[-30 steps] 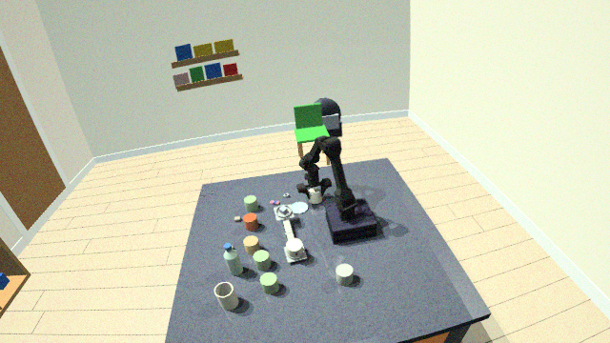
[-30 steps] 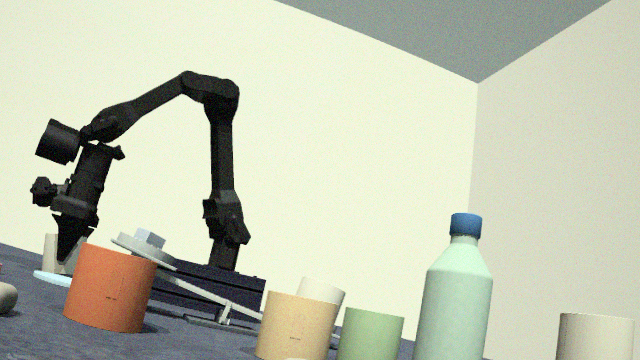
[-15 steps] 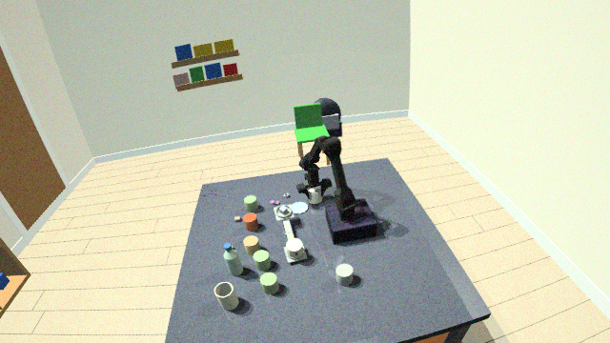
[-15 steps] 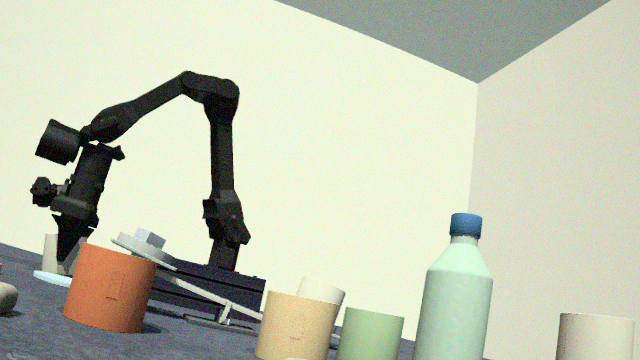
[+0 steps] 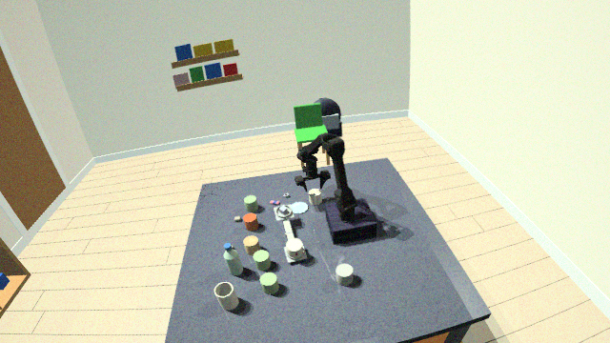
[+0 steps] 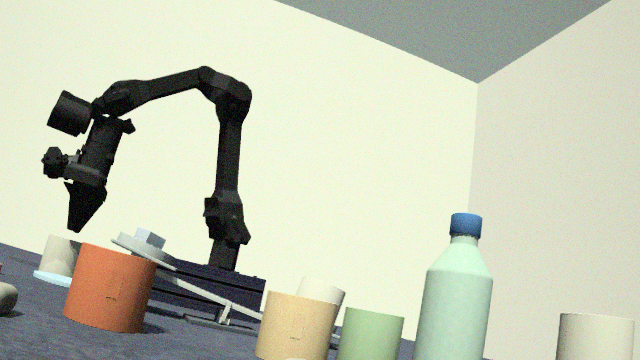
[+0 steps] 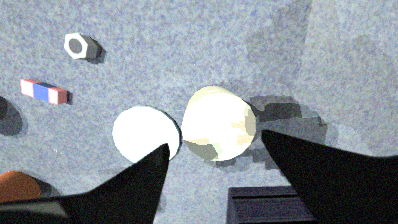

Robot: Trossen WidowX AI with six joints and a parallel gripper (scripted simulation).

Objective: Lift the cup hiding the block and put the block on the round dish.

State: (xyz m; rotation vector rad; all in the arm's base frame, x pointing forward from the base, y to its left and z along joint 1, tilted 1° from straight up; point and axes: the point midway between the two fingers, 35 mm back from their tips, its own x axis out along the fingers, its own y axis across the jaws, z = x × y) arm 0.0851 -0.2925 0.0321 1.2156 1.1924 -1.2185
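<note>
My gripper tip is now 200 mm short of the pale blue block, 120 mm to the right of it and 10 mm below it. From my gripper tip the other things lie so: red-and-blue block (220 mm ahead, 70 mm to the right, 70 mm below); orange cylinder (390 mm ahead, 90 mm to the left, 40 mm below); round pale-blue dish (100 mm ahead, 80 mm below, 20 mm to the left).
</note>
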